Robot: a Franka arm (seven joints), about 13 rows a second.
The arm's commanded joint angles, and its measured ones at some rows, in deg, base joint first. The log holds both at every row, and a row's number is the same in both.
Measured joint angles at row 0: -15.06 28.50 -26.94 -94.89 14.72 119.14 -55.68
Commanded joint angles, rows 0 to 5: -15.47 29.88 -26.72 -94.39 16.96 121.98 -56.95; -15.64 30.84 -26.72 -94.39 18.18 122.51 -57.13; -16.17 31.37 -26.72 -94.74 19.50 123.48 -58.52; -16.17 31.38 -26.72 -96.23 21.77 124.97 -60.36; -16.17 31.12 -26.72 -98.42 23.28 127.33 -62.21; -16.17 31.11 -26.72 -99.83 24.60 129.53 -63.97
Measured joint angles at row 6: -15.78 31.69 -26.89 -96.83 21.46 125.95 -60.32
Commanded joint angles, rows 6 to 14: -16.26 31.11 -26.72 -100.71 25.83 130.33 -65.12; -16.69 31.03 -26.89 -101.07 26.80 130.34 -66.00; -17.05 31.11 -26.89 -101.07 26.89 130.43 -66.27; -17.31 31.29 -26.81 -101.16 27.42 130.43 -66.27; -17.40 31.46 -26.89 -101.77 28.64 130.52 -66.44; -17.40 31.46 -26.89 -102.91 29.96 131.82 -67.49; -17.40 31.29 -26.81 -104.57 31.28 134.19 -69.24; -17.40 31.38 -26.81 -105.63 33.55 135.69 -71.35; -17.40 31.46 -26.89 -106.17 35.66 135.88 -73.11
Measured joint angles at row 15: -17.28 32.06 -26.94 -104.06 31.71 133.99 -69.31
